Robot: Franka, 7 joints.
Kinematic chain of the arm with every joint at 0, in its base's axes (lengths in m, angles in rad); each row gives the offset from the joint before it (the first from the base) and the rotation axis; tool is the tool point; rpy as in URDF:
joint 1: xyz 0 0 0.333 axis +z
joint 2: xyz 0 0 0 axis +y
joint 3: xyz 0 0 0.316 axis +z
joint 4: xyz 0.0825 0 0 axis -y
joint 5: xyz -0.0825 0 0.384 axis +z
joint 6: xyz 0 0 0 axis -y
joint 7: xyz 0.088 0 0 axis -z
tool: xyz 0 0 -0.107 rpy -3.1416 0 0
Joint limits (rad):
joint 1: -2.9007..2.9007
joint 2: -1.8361..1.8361
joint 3: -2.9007..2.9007
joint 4: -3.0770..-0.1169
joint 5: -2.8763..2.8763
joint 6: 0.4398..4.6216
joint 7: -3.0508..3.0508
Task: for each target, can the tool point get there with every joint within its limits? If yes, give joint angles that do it. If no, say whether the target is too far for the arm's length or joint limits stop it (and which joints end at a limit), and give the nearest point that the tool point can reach.
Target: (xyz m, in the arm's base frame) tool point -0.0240 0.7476 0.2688
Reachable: yes | joints 1.6246 1.1973 0.3237 -0.9260 -2.0685 0.9725 0.5352
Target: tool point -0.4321 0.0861 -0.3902
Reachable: no: joint limits stop it (at a limit: joint 1, joint 2) | nearest point -0.4184 0.0842 -0.3409 | short by 0.051 m
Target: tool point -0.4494 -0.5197 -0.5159
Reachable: no: too far | nearest point -0.3615 -0.4181 -0.2874 | short by 0.265 m
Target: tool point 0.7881 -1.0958 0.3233
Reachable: no: too far | nearest point 0.5009 -0.6965 0.3268 | short by 0.492 m
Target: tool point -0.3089 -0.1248 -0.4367
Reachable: no: joint limits stop it (at a limit: joint 2) | nearest point -0.3030 -0.1224 -0.3590 | short by 0.078 m
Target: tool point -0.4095 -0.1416 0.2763
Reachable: yes | joints -1.1171 0.9998 -1.6418 -2.6599 2.2746 1.9600 -1.2175
